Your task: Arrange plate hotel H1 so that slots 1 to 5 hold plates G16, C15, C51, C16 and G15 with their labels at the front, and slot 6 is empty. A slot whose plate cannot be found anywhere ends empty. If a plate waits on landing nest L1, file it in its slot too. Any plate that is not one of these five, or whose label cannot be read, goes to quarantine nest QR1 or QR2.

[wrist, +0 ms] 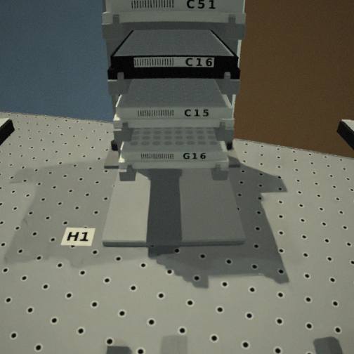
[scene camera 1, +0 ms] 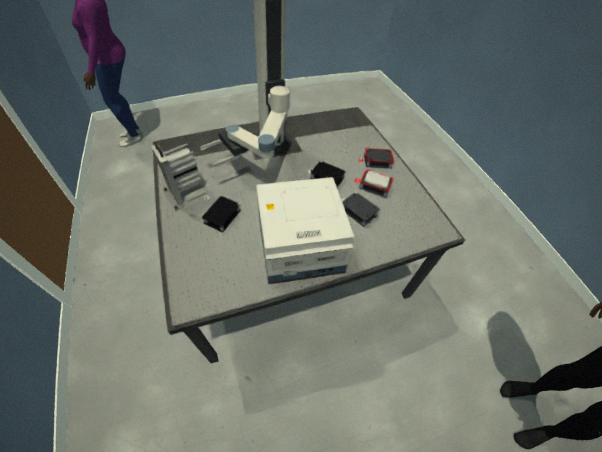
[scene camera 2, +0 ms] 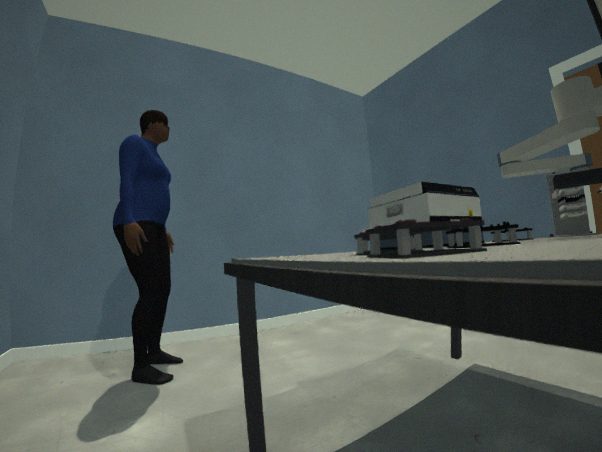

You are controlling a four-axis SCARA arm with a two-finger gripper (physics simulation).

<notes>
In view: a black plate C16 (wrist: 144,53) and a white instrument (scene camera 2: 420,207).
</notes>
